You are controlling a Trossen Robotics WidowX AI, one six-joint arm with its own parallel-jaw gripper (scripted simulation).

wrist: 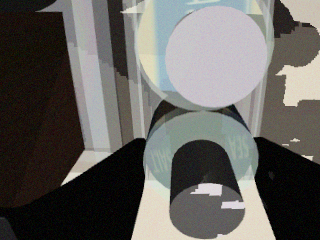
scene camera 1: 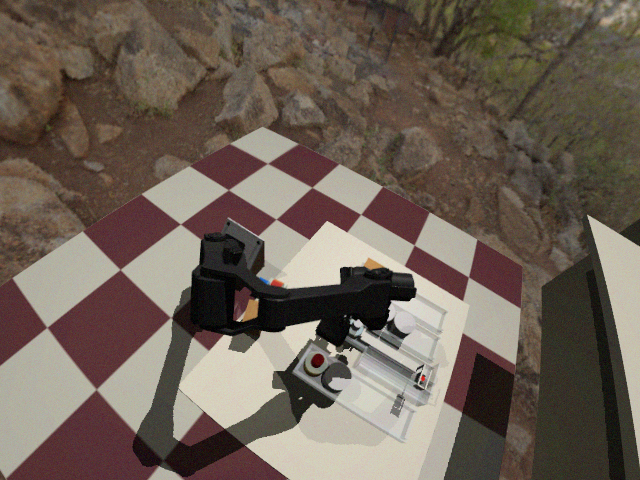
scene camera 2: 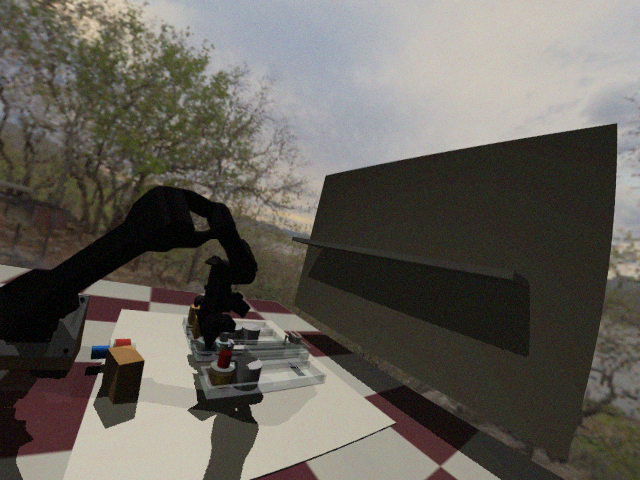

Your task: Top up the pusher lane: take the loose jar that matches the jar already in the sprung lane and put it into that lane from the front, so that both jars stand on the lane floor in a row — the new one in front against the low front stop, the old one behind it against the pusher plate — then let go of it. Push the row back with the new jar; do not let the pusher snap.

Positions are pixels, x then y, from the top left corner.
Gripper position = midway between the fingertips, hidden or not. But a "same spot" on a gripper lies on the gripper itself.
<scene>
My gripper shows in the wrist view (198, 147), in scene camera 1 and in scene camera 2. The same spot on my gripper: (scene camera 1: 334, 330) is (scene camera 2: 223, 317).
</scene>
